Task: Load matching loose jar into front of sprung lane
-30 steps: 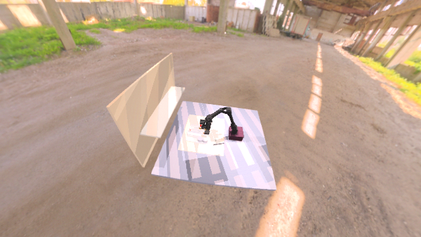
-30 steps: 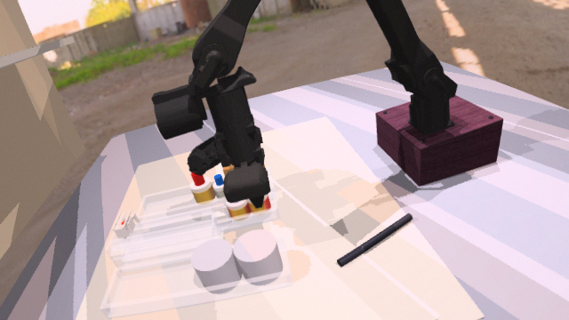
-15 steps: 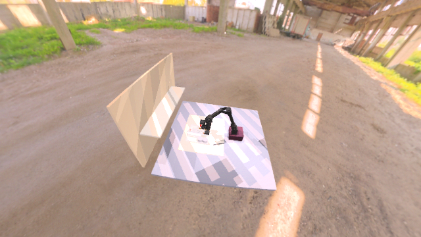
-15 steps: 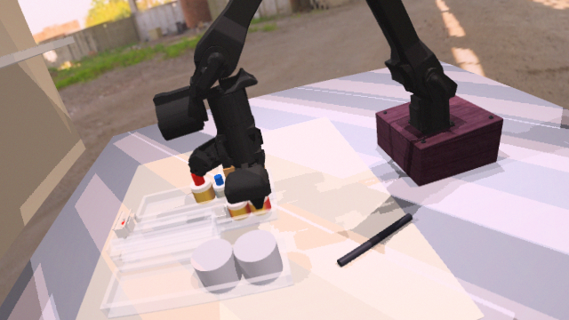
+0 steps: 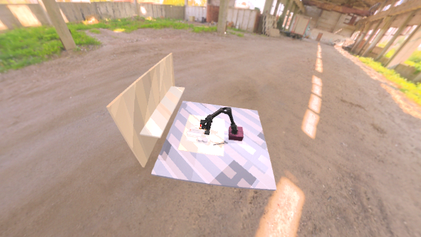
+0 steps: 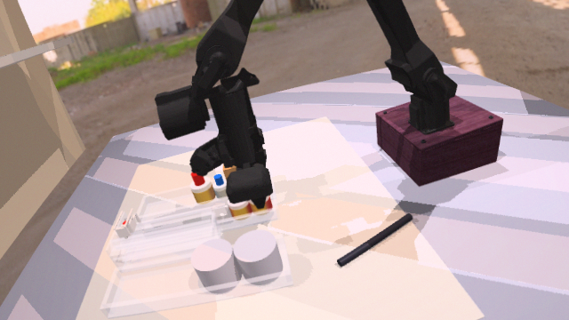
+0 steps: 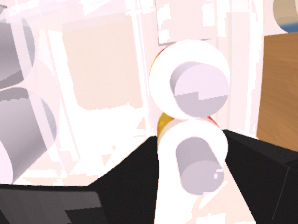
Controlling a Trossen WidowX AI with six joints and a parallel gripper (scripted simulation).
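My gripper tip is now 140 mm short of the clear lane, 20 mm to the right of it and 10 mm above it. Round my gripper tip: white pusher plate (140 mm ahead, 30 mm to the left, 20 mm above); then black rod (160 mm behind, 130 mm to the left, 20 mm below).
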